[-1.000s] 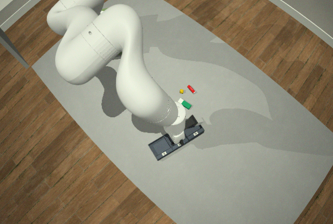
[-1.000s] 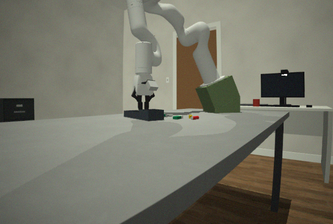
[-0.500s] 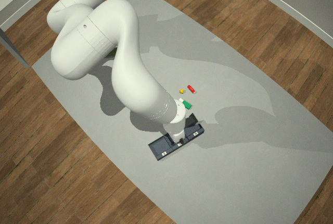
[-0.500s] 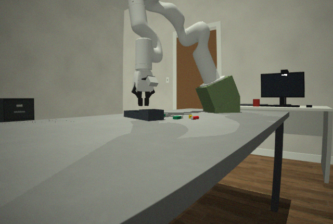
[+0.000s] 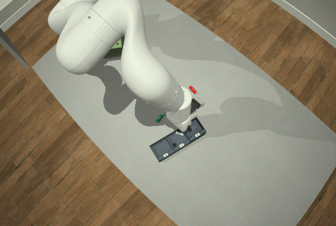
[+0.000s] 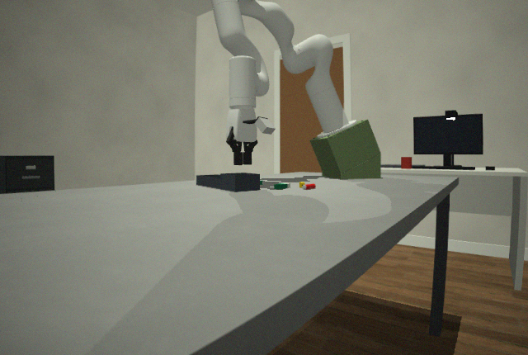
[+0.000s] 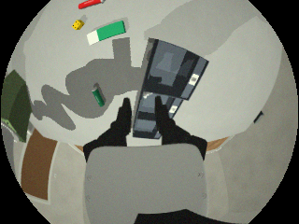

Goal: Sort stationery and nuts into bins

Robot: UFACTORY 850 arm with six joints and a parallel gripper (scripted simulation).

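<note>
The green block is 120 mm to the left of my hand, 80 mm below it and 40 mm behind it. From my hand the other things lie so: white bolt 80 mm below, 20 mm to the right, 10 mm ahead; black nut 80 mm to the right, 80 mm below, 20 mm ahead; dark bin row 70 mm below, 50 mm to the right, 20 mm ahead.
</note>
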